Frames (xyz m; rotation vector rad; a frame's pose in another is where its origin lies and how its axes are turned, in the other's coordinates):
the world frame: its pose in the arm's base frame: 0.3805 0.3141 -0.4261 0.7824 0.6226 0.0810
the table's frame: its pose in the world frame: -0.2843 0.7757 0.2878 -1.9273 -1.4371 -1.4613
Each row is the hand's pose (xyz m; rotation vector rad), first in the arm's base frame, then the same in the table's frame.
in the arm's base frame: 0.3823 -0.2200 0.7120 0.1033 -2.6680 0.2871
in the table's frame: 0.3897 -0.0018 -0.7919 1.6413 -1.4770 -1.3295
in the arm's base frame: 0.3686 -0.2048 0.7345 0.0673 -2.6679 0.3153
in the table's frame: 0.3984 -0.0290 -0.7815 1.6223 -1.5073 -1.3038
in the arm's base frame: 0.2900 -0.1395 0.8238 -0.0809 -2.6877 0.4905
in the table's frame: 0.4189 -0.1575 -0.7431 1.5372 -1.6891 -1.1990
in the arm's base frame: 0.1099 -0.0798 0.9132 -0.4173 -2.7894 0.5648
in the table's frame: 0.3872 -0.3649 -0.7419 1.2289 -1.8698 -1.1624
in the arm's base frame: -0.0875 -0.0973 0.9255 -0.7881 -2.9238 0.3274
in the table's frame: 0.2967 -0.5232 -0.8204 0.8265 -1.8348 -1.2751
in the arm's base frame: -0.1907 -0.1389 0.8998 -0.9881 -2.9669 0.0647
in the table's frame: 0.2288 -0.5798 -0.8926 0.5972 -1.7188 -1.3632
